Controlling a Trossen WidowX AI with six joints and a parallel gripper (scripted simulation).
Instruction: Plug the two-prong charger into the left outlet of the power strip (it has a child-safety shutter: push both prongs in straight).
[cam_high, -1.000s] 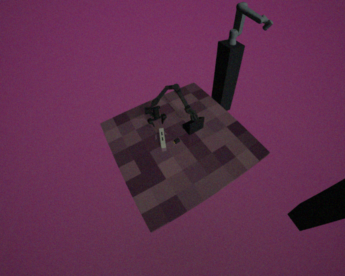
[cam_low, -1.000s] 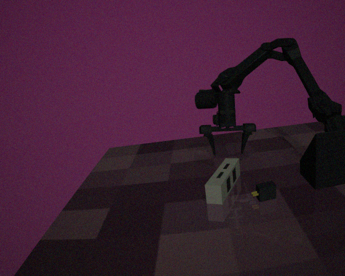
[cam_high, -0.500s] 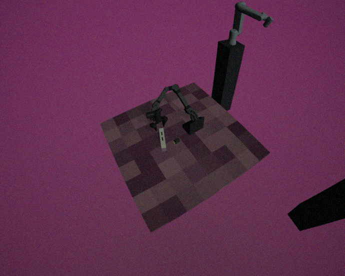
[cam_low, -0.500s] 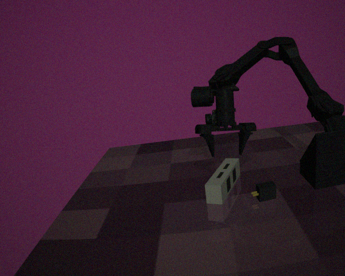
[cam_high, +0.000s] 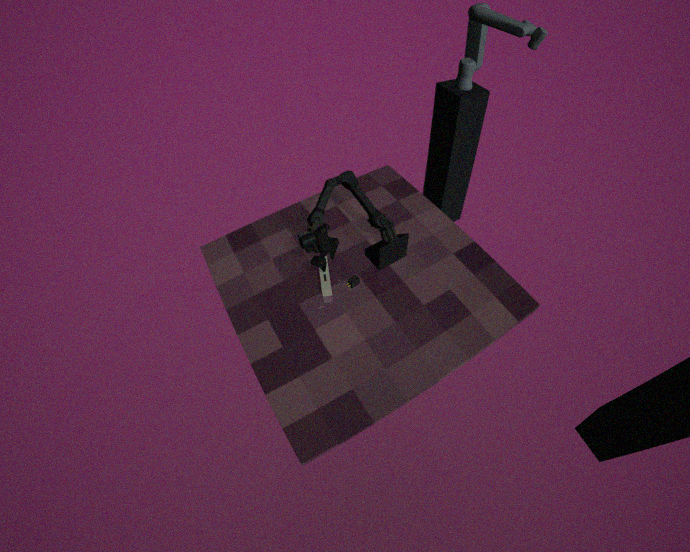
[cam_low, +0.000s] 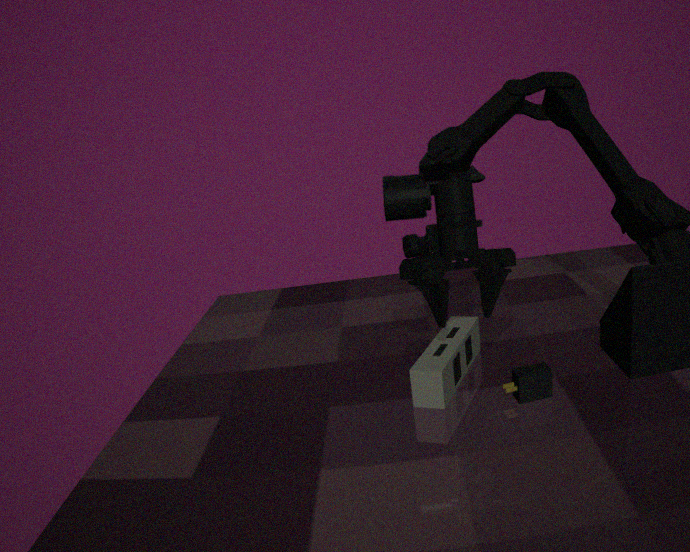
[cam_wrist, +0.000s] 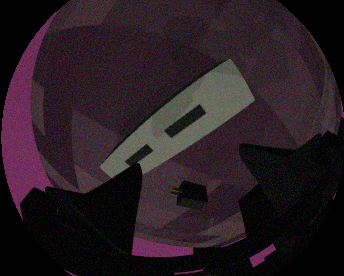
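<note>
The charger is 11 cm to the left of my gripper tip, 7 cm behind it and 6 cm below it.
</note>
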